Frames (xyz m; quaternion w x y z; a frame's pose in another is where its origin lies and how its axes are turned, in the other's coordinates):
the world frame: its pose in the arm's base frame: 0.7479 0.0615 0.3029 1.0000 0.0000 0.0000 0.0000
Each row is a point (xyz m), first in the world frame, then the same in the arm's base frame.
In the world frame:
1: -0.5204 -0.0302 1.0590
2: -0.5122 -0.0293 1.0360
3: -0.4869 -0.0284 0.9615
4: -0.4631 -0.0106 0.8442
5: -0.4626 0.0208 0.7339
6: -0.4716 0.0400 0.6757
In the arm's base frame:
1: 0.2275 0.0313 1.3619
2: 0.2357 0.0322 1.3389
3: 0.2610 0.0331 1.2644
4: 0.2848 0.0509 1.1471
5: 0.2853 0.0823 1.0368
6: 0.2763 0.1015 0.9786

